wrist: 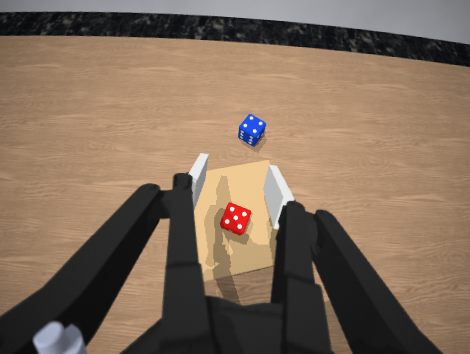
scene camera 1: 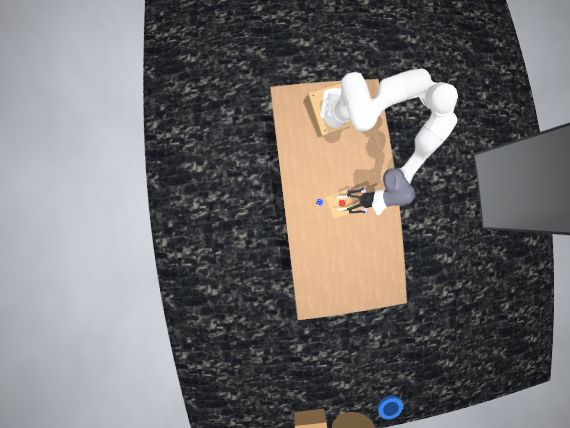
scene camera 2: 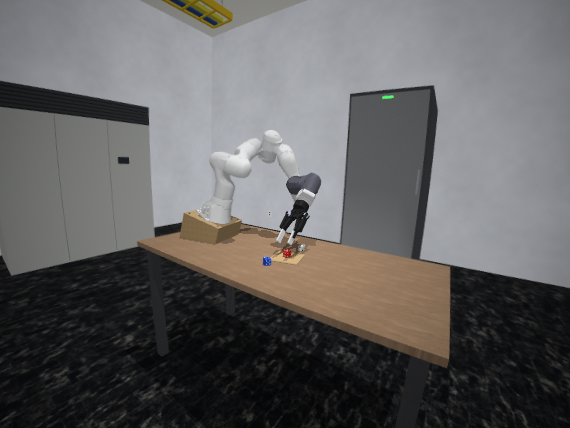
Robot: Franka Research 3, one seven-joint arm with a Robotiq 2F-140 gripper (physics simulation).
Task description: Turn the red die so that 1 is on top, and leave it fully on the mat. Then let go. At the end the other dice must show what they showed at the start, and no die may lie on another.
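The red die (scene camera 1: 342, 203) (scene camera 2: 287, 253) (wrist: 235, 218) lies flat on the tan mat (scene camera 1: 338, 214) (scene camera 2: 295, 260) (wrist: 245, 175), with 5 on top. My gripper (scene camera 1: 342, 203) (scene camera 2: 285, 242) (wrist: 236, 172) is open and empty. It is tilted, and its fingertips are above the red die; in the wrist view the die shows between the two fingers. The blue die (scene camera 1: 319, 202) (scene camera 2: 267, 261) (wrist: 251, 129) lies on the table off the mat, with 4 on top. The white die (scene camera 2: 302, 247) is on the other side of the red die; its top number is too small to read. It does not show in the wrist view.
The wooden table (scene camera 1: 350, 265) (scene camera 2: 370, 290) (wrist: 100, 110) bears the dice and mat. The arm's base stands on a wooden block (scene camera 1: 315, 112) (scene camera 2: 200, 231) at one end. A tall grey cabinet (scene camera 1: 525, 185) (scene camera 2: 387, 175) stands on the floor beyond the table.
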